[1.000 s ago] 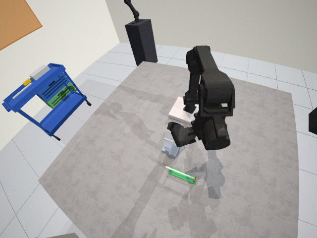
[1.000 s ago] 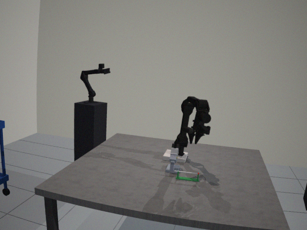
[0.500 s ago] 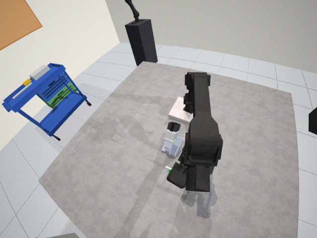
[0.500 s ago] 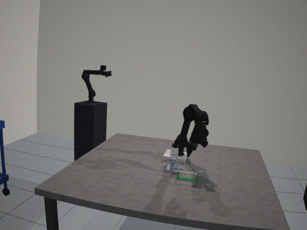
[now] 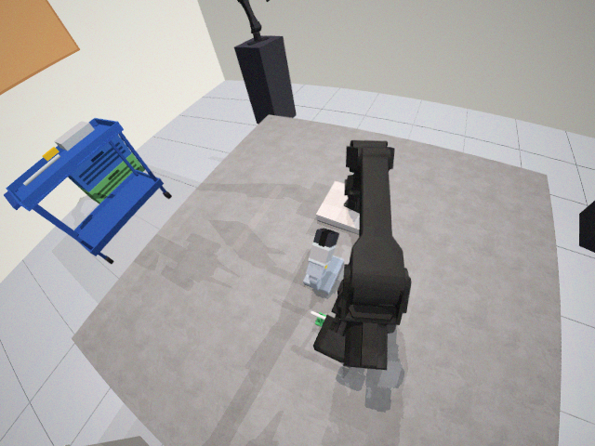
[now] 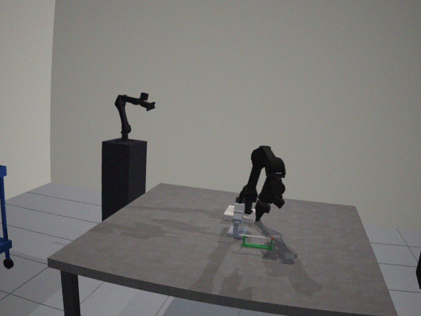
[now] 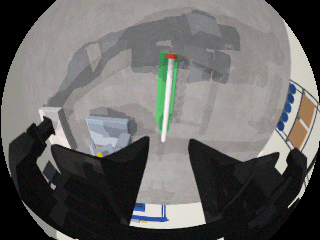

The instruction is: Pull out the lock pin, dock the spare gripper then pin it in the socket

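My gripper tip is 1 cm to the right of the green cradle and 10 cm above it. Round my gripper tip: mount (9 cm behind, 11 cm to the right, 7 cm below); spare gripper (12 cm behind, 12 cm to the right, 1 cm below).
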